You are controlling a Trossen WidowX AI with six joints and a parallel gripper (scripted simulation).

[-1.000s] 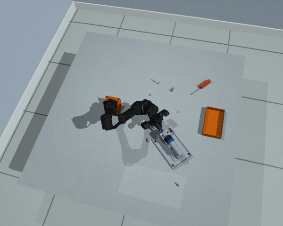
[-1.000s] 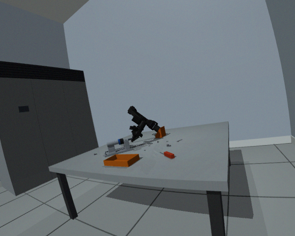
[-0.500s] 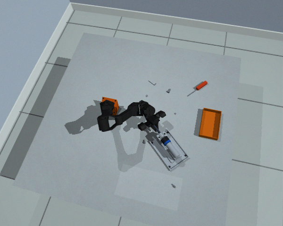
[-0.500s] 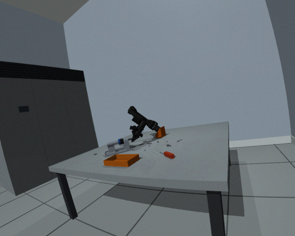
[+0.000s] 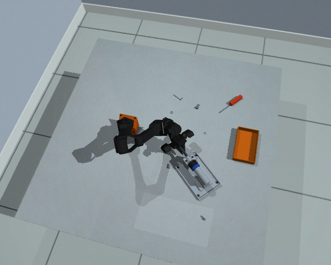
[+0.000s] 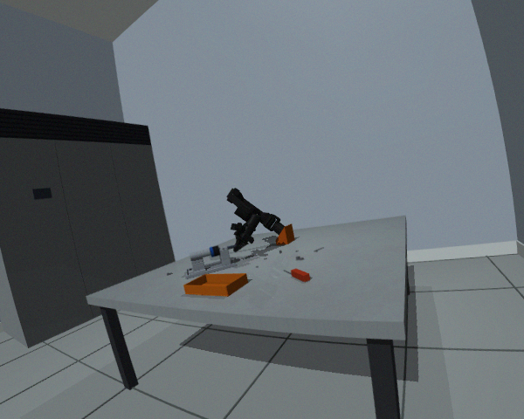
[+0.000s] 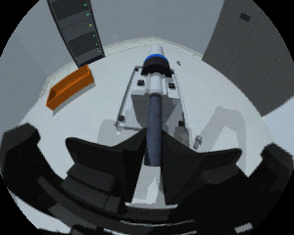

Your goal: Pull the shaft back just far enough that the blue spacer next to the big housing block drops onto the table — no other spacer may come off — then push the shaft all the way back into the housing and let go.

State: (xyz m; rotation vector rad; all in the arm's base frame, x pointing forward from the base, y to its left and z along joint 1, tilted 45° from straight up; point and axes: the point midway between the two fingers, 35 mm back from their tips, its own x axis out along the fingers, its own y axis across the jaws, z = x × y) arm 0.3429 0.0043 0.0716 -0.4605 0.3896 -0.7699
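The shaft is 4 cm ahead of my gripper tip, 3 cm to the right of it and 2 cm above it. Also, from my gripper tip: l-shaped key 36 cm to the left, 16 cm behind, 5 cm below; blue spacer 9 cm ahead, 6 cm to the right, 2 cm above; orange tray 31 cm ahead, 18 cm to the left, 5 cm below.
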